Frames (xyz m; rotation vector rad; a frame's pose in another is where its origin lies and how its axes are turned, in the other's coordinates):
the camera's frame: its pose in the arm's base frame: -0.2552 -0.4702 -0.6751 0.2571 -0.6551 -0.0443
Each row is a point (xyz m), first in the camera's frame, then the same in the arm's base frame.
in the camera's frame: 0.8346 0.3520 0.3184
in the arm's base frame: 0.1993 -0.3019 0.1537
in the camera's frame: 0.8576 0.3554 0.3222
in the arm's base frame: 0.2151 -0.3023 0.1712
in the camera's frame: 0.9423 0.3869 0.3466
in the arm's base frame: 0.2662 -0.2875 0.2482
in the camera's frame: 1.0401 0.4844 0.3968
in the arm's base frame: 0.3093 -0.2162 0.3693
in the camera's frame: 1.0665 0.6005 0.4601
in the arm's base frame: 0.2872 -0.1212 0.4623
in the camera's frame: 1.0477 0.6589 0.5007
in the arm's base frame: 0.2452 -0.0715 0.4967
